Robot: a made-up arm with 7 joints.
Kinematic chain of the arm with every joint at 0, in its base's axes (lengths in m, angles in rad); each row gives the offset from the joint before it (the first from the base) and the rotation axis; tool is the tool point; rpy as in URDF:
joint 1: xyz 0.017 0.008 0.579 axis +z
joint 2: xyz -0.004 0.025 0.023 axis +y
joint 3: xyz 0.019 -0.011 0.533 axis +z
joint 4: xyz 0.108 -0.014 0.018 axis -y
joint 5: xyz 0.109 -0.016 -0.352 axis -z
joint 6: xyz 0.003 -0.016 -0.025 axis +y
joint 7: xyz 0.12 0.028 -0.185 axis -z
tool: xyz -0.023 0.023 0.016 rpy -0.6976 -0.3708 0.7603
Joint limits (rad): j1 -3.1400..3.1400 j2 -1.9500..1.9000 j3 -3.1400..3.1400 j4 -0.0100..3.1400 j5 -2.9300..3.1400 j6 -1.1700..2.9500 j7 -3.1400..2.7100
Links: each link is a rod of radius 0.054 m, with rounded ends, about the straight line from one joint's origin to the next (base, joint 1, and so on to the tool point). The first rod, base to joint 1, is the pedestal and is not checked.
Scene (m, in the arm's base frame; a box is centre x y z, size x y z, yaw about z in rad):
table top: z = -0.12
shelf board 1: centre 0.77 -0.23 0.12 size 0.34 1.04 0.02 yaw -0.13
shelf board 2: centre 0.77 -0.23 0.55 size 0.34 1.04 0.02 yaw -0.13
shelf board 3: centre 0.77 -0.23 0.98 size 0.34 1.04 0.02 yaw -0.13
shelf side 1: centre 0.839 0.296 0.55 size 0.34 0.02 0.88 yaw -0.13
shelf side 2: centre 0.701 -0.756 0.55 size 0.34 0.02 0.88 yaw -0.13
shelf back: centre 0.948 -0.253 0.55 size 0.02 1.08 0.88 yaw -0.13
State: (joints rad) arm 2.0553 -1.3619 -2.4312 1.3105 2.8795 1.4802 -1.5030
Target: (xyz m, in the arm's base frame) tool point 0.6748 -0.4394 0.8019
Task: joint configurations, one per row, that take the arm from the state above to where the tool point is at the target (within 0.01 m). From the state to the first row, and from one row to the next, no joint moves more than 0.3 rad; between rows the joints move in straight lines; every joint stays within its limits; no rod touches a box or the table.
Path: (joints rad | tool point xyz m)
1: 1.9412 -1.2707 -2.4994 1.0737 2.8668 1.4439 -1.5007 | 0.6300 -0.4684 0.2844
2: 1.8271 -1.1795 -2.5677 0.8369 2.8541 1.4076 -1.4984 | 0.5036 -0.4539 0.2827
3: 1.7130 -1.0883 -2.6359 0.6001 2.8415 1.3713 -1.4961 | 0.3733 -0.4187 0.2944
4: 1.6322 -0.8138 -2.5374 0.5573 2.7602 1.5196 -1.4850 | 0.3935 -0.4749 0.4763
5: 1.5513 -0.5394 -2.4389 0.5145 2.6790 1.6680 -1.4740 | 0.3977 -0.4682 0.6542
6: 1.4705 -0.2649 -2.3404 0.4717 2.5978 1.8163 -1.4629 | 0.3989 -0.4033 0.8019
7: 1.6396 -0.4954 -2.2619 0.7466 2.6587 1.7406 -1.4749 | 0.5374 -0.4337 0.8081
8: 1.8088 -0.7259 -2.1834 1.0216 2.7196 1.6649 -1.4869 | 0.6748 -0.4394 0.8019

